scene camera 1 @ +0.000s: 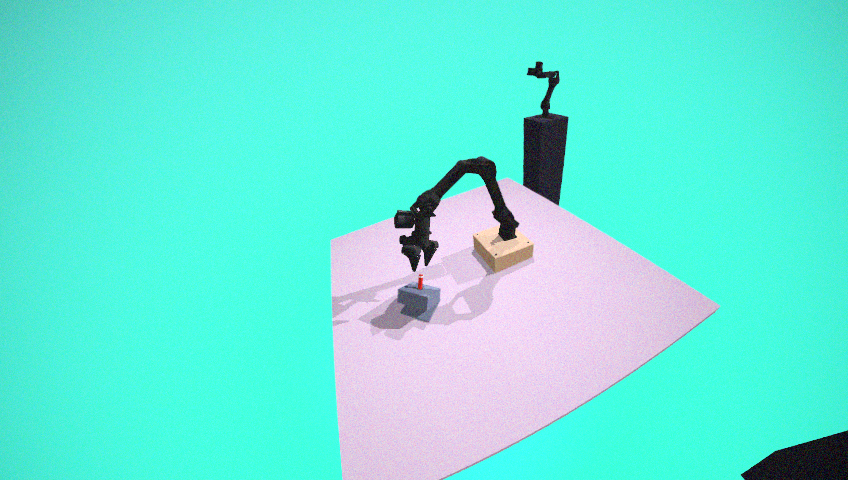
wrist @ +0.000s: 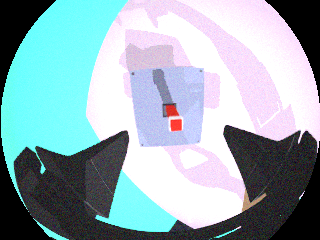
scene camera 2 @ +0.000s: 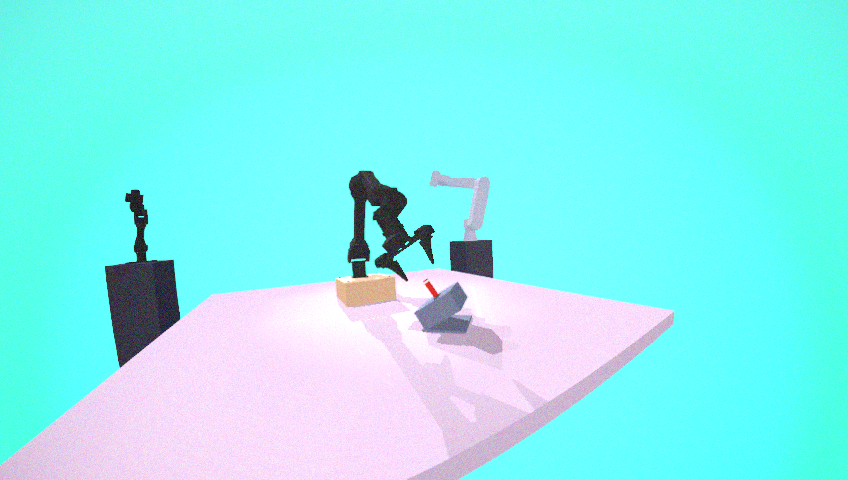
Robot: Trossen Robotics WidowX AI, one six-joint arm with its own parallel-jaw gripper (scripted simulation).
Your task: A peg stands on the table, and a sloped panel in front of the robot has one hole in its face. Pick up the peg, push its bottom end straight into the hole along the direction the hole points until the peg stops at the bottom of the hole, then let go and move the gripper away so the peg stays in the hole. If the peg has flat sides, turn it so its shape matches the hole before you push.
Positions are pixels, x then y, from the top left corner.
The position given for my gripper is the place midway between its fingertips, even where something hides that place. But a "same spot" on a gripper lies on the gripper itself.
Scene:
my gripper: scene camera 1; wrist 178,133; scene camera 2
same spot on my gripper: (scene camera 1: pixel 428 252) = (scene camera 2: pixel 396 264)

